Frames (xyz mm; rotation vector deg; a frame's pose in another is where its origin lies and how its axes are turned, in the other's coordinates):
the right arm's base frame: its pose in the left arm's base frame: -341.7 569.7 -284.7 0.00 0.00 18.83
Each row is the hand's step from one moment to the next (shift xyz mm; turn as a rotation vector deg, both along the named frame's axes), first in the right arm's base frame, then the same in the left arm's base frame.
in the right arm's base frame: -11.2 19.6 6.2 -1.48 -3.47 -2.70
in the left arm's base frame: -16.9 14.9 6.2 -0.28 -3.76 -2.70
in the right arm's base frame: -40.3 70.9 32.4 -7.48 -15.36 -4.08
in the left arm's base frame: -61.0 54.1 32.4 -2.12 -16.95 -4.08
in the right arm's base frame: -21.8 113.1 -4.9 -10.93 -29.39 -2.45
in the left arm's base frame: -57.1 100.0 -4.9 -0.86 -31.34 -2.45
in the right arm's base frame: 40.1 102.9 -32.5 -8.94 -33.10 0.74
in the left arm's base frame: 4.7 110.3 -32.5 2.22 -34.21 0.74
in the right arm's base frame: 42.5 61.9 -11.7 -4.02 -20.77 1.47
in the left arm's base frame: 20.2 72.3 -11.7 2.90 -20.96 1.47
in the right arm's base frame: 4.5 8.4 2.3 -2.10 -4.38 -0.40
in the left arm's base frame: 1.5 9.4 2.3 -0.57 -4.82 -0.40
